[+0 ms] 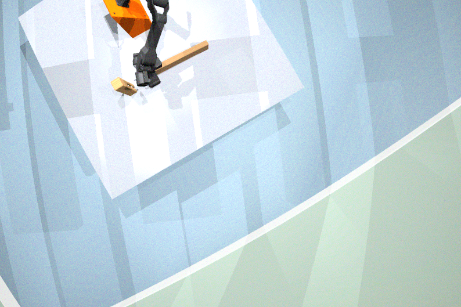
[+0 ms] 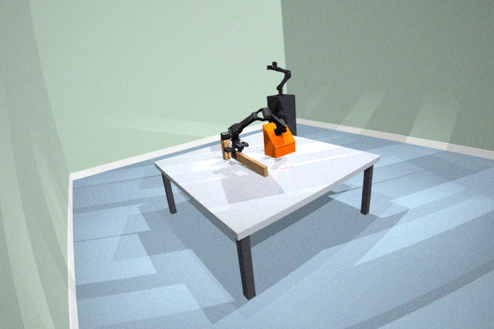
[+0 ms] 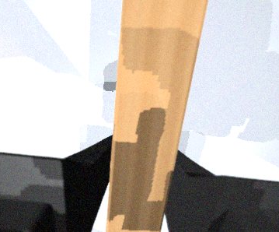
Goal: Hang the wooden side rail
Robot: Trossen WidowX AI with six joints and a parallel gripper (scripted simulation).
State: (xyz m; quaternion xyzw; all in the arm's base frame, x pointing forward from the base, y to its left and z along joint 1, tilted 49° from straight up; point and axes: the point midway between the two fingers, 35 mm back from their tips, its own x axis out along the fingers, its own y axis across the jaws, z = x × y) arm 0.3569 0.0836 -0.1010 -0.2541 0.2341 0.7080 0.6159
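The headboard post is 2 cm ahead of my gripper tip, 16 cm to the right of it and 4 cm above it.
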